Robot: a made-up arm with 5 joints.
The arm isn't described. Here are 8 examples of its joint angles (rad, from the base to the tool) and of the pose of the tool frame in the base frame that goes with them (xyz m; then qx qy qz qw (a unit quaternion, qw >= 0)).
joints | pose
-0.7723 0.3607 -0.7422 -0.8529 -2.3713 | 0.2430 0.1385 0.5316 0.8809 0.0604 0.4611 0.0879
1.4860 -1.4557 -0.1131 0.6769 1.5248 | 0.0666 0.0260 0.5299 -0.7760 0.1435 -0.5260 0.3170
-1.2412 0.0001 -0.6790 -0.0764 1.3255 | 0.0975 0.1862 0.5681 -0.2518 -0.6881 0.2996 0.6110
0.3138 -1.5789 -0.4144 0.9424 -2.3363 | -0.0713 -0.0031 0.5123 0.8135 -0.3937 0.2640 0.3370
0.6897 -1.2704 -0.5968 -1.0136 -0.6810 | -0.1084 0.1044 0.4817 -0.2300 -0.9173 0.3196 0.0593
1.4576 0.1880 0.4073 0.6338 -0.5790 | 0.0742 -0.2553 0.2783 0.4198 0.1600 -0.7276 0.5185
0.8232 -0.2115 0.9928 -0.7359 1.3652 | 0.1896 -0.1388 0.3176 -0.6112 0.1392 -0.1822 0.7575
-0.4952 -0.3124 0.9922 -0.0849 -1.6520 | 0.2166 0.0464 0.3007 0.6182 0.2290 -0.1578 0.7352
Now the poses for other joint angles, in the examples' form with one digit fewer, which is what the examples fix.
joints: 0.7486 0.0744 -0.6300 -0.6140 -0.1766
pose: 0.187 -0.138 0.576 -0.181 -0.672 -0.221 0.683
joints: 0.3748 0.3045 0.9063 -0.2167 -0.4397
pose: 0.224 -0.088 0.236 0.229 0.262 -0.300 0.888
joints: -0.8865 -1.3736 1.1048 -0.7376 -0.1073
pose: 0.084 0.034 0.441 0.314 -0.551 0.355 0.687
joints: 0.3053 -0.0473 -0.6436 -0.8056 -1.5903
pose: 0.179 -0.082 0.589 0.506 -0.650 0.322 0.467
